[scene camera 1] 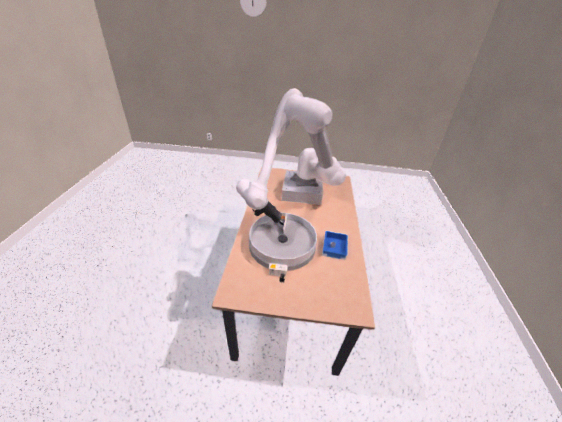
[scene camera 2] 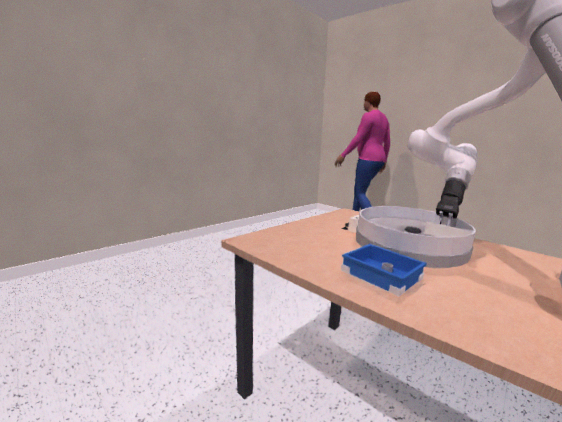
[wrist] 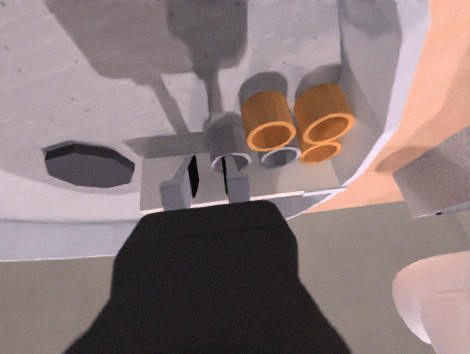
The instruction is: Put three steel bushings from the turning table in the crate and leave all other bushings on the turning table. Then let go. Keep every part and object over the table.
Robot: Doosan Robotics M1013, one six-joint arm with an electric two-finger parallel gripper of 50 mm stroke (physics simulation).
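The turning table is a grey walled disc. In the wrist view, a steel bushing stands by the right-hand finger, which overlaps its rim; whether they touch is unclear. A second steel bushing is partly hidden behind an orange bushing. Two more orange bushings are near the wall. The blue crate holds a steel bushing. My gripper is part open and empty, low over the turning table.
A dark hub is at the turning table's middle. A pale strip lies beside the bushings. A small white box stands at the turning table's front. A person is beyond the table.
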